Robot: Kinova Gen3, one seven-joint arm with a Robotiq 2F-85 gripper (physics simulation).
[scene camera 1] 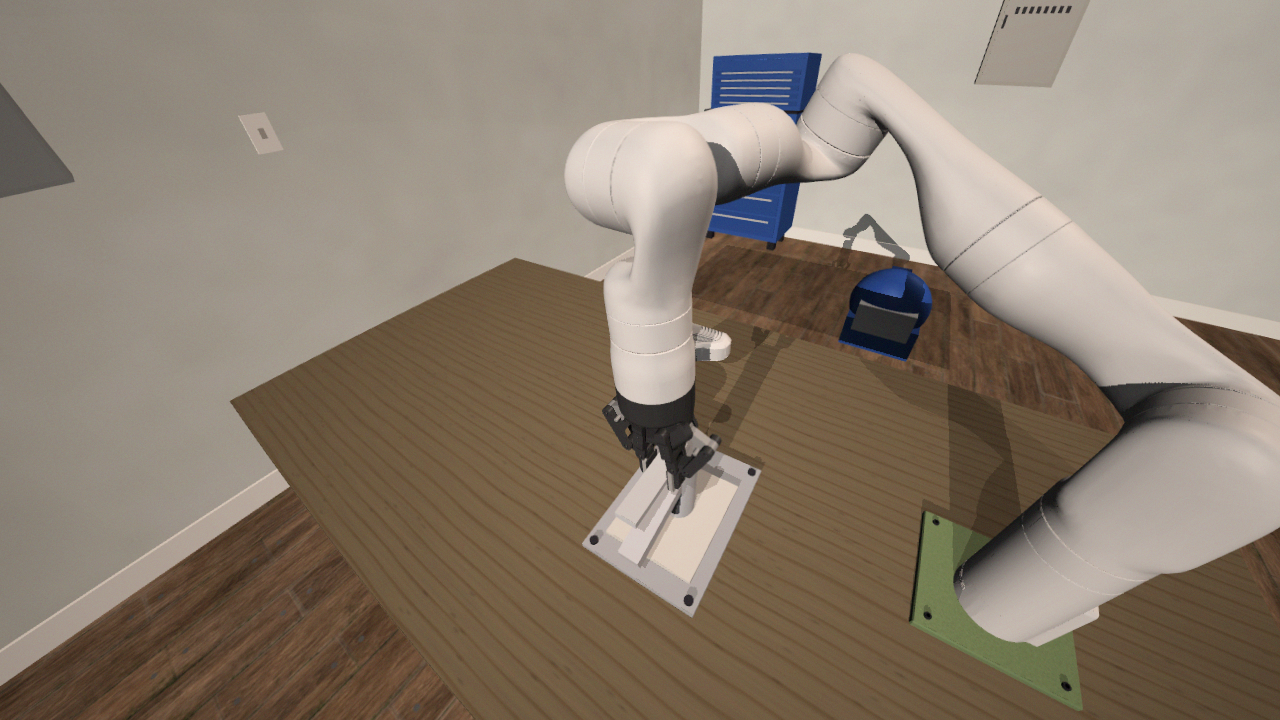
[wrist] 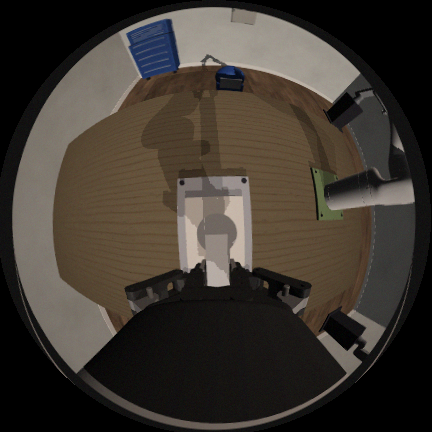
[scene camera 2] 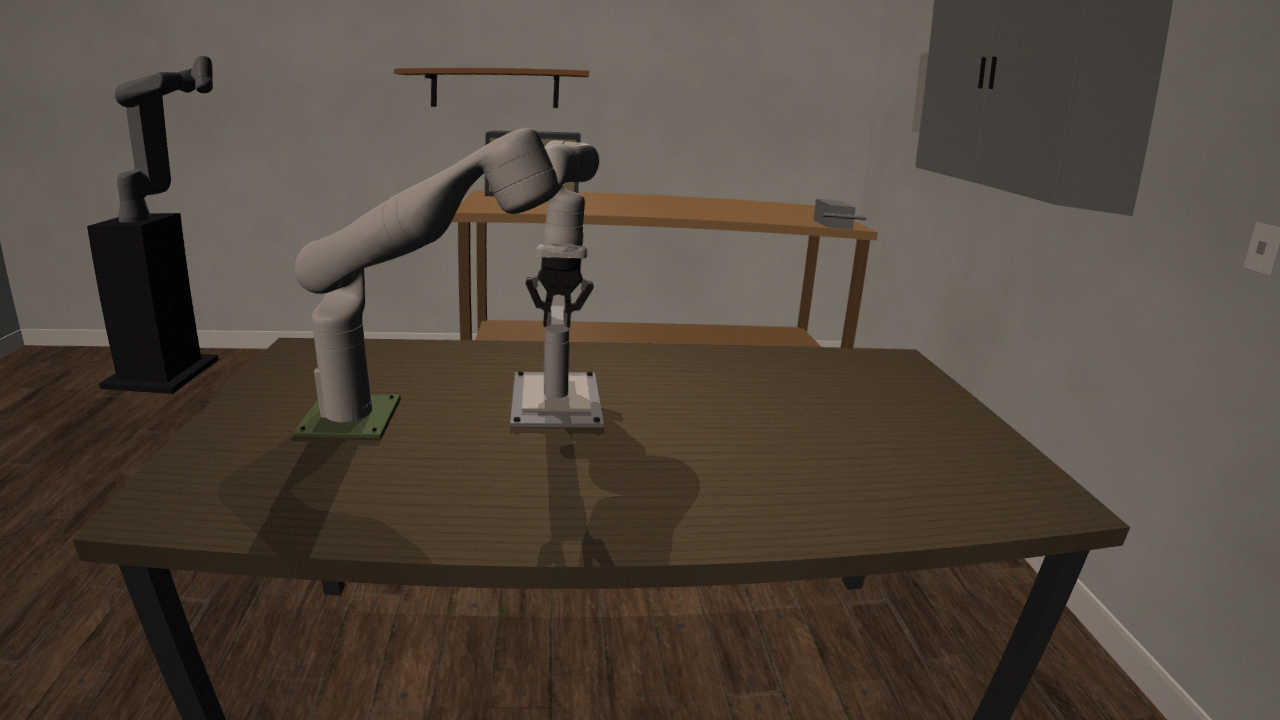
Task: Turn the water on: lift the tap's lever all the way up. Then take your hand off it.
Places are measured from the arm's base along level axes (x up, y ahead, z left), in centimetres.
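Pixels of known places: gripper, fingertip midpoint: (scene camera 1: 662, 479) (wrist: 217, 265) (scene camera 2: 556, 329); arm's base, link origin: (scene camera 1: 994, 599) (wrist: 330, 196) (scene camera 2: 348, 411).
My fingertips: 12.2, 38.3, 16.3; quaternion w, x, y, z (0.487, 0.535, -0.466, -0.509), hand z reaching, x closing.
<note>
Ahead of a thing's pixels: the offset from my fingertips to its top centre, as dx, dy, dz.
The tap has an upright grey body (scene camera 1: 684, 503) (scene camera 2: 555, 367) (wrist: 216, 225) on a light plate {-11.8, +0.5, -4.4} (scene camera 1: 727, 528) (scene camera 2: 554, 421) (wrist: 247, 215) on the table. Its pale flat lever {+2.6, +0.0, +1.5} (scene camera 1: 640, 503) (scene camera 2: 558, 309) (wrist: 218, 260) reaches out from the top of the body, above the spout {-3.1, -0.2, +2.5} (scene camera 1: 636, 544). How far it is tilted is hard to judge. My gripper (scene camera 1: 658, 475) (scene camera 2: 557, 317) (wrist: 217, 265) points down over the tap and is shut on the lever, with one finger at each side of it. The fingers hide part of the lever in scene camera 1.
My arm's base stands on a green plate (scene camera 1: 938, 577) (scene camera 2: 392, 407) (wrist: 320, 200) on the same table. A blue drawer cabinet (scene camera 1: 760, 76) (wrist: 155, 50) and a blue object (scene camera 1: 890, 308) (wrist: 230, 79) stand on the floor beyond the table. An orange-brown workbench (scene camera 2: 680, 209) stands by a wall.
</note>
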